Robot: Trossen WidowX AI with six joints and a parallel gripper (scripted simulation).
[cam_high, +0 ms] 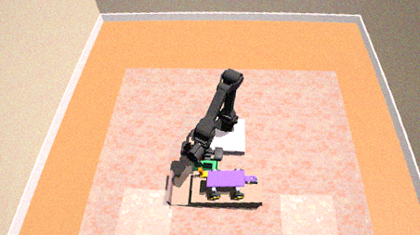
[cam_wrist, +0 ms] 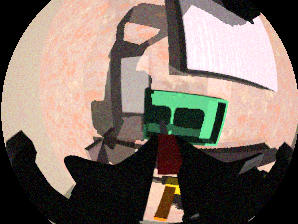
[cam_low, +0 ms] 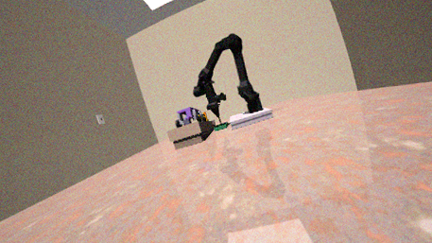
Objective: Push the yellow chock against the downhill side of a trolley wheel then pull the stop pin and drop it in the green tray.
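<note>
The green tray is 8 cm below my gripper tip and 3 cm to the left of it. From my gripper tip the other things lie so: ramp (13 cm to the left, 13 cm ahead, 2 cm below); red-headed stop pin (right at my gripper tip); yellow chock (8 cm ahead, 3 cm to the left, 1 cm above).
</note>
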